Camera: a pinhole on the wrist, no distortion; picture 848 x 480 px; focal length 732.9 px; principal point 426.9 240.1 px. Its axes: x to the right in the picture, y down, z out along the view. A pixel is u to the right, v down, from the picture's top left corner.
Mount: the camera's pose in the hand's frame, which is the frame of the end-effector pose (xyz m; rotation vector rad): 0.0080 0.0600 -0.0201 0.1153 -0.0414 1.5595
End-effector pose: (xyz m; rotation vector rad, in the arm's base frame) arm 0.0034 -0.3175 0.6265 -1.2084 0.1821 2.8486
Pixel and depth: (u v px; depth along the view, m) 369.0 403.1 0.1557
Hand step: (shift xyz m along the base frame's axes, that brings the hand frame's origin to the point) -0.0856 -0.0153 0.1101
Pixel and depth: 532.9 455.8 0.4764
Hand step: -0.2643 -0.0225 0.4077
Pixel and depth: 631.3 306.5 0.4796
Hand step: -0.3411 -0.0856 0.3469
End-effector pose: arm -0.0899 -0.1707 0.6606 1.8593 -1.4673 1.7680
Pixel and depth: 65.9 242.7 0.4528
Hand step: 0.4131 -0.1978 0.0072
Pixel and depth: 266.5 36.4 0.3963
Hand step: 0.2573 -0.2897 0.0466
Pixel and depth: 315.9 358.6 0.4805
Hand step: 0.3502 -0.2660 -0.1361
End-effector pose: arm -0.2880 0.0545 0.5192 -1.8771 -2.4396 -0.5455
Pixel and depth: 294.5 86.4 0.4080
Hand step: -0.0087 0.1977 -0.3409
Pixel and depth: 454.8 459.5 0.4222
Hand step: 0.1405 0.0303 -0.3950
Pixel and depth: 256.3 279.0 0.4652
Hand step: -0.0040 0.1048 -0.4302
